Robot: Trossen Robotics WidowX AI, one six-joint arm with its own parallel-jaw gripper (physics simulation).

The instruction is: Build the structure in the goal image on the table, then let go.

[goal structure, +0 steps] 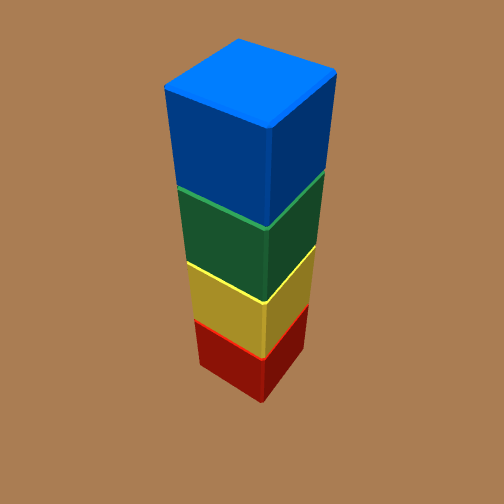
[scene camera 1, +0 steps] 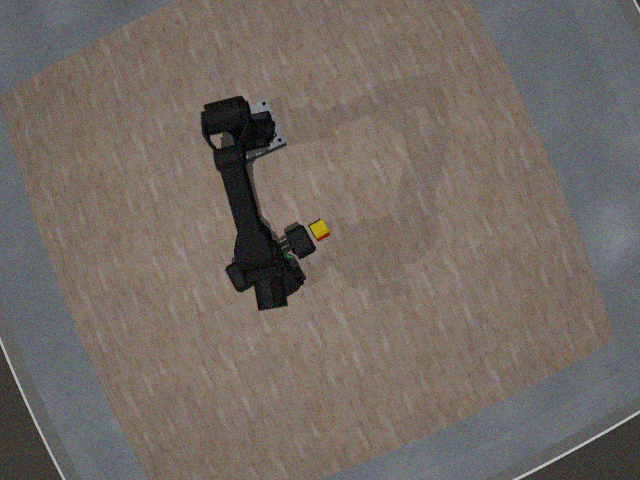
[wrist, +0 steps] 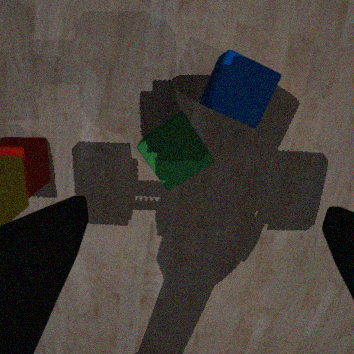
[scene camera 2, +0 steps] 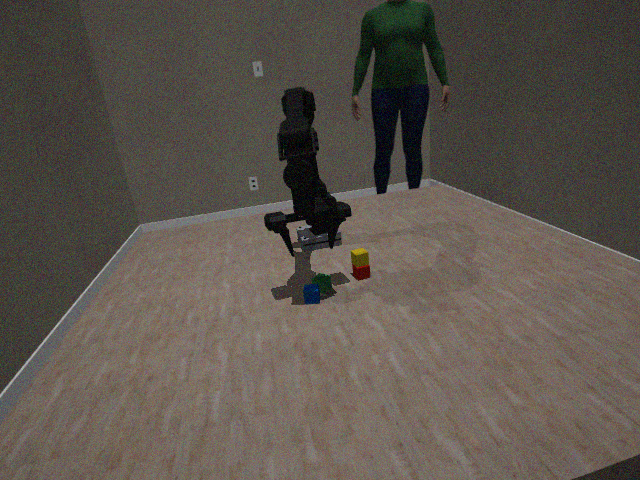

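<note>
A yellow cube (scene camera 1: 319, 228) (scene camera 2: 359, 257) (wrist: 12, 187) rests on top of a red cube (scene camera 1: 324, 237) (scene camera 2: 361, 272) (wrist: 39, 167), a two-high stack standing on the table. A green cube (scene camera 1: 288, 256) (scene camera 2: 322, 283) (wrist: 177, 152) lies on the table beside the stack, mostly covered by the arm in scene camera 1. A blue cube (scene camera 2: 311, 293) (wrist: 242, 90) lies close to the green one and is hidden under the arm in scene camera 1. My gripper (scene camera 2: 312, 251) (wrist: 208, 213) is wide open and empty, above the table. In the wrist view the green cube shows ahead between the fingers, and the stack is by the left finger.
The wood-patterned table top (scene camera 1: 387, 361) (scene camera 2: 361, 387) bears the cubes and the arm's grey base plate (scene camera 1: 266, 149) (scene camera 2: 320, 240). The arm's shadow falls around the green and blue cubes. A person in a green top (scene camera 2: 400, 46) stands in the background by the wall.
</note>
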